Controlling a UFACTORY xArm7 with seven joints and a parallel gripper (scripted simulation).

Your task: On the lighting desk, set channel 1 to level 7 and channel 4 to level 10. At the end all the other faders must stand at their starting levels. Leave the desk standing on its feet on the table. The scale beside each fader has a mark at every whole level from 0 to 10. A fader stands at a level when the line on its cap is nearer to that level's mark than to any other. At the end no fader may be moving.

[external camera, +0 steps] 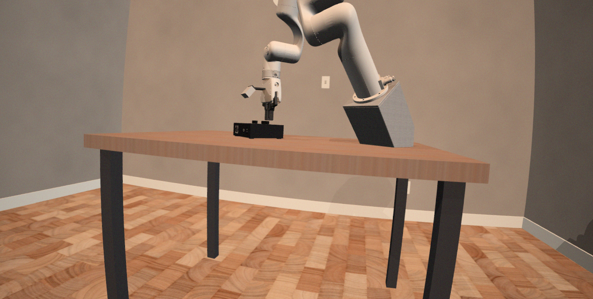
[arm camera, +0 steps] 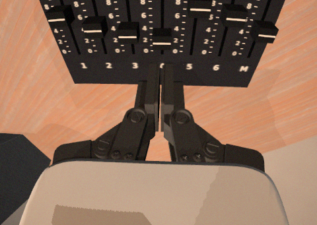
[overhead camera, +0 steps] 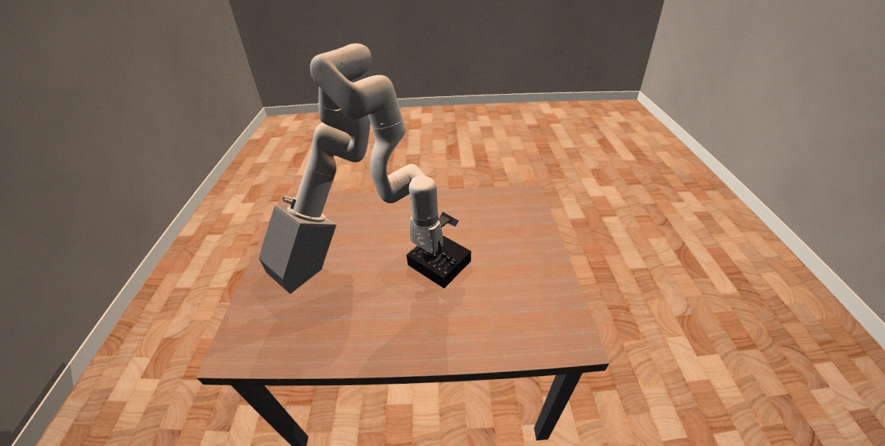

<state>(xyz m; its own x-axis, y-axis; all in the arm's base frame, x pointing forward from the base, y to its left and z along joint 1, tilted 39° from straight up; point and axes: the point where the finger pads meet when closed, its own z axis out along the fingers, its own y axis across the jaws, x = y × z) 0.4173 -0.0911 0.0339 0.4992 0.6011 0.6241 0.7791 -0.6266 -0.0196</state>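
Now: the channel 4 fader cap 1 cm ahead of my hand, 2 cm to the left of it and 3 cm below it. The rest, counted from my hand: channel 5 fader cap: 5 cm ahead, 3 cm to the left, 3 cm below; then channel 2 fader cap: 2 cm behind, 5 cm to the left, 3 cm below; then channel 3 fader cap: 4 cm to the left, 3 cm below.
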